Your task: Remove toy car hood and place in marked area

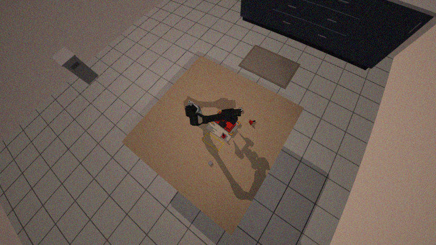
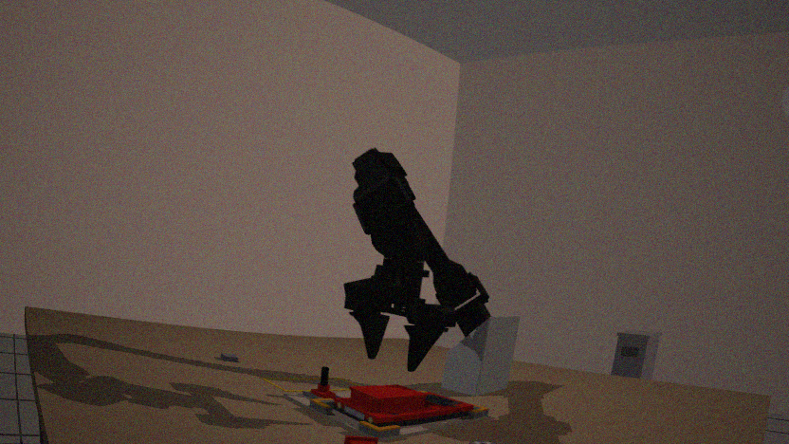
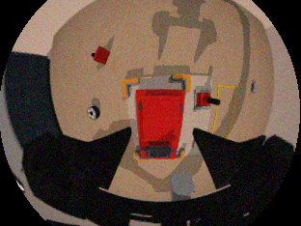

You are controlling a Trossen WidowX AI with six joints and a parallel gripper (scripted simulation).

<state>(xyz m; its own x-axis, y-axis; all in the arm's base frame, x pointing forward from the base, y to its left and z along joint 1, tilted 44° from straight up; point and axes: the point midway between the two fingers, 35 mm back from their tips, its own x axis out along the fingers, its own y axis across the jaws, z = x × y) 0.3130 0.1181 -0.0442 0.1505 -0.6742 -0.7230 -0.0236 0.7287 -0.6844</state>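
My gripper tip is now 5 cm above the red hood. Round my gripper tip: small wheel: 1 cm behind, 20 cm to the left, 8 cm below.
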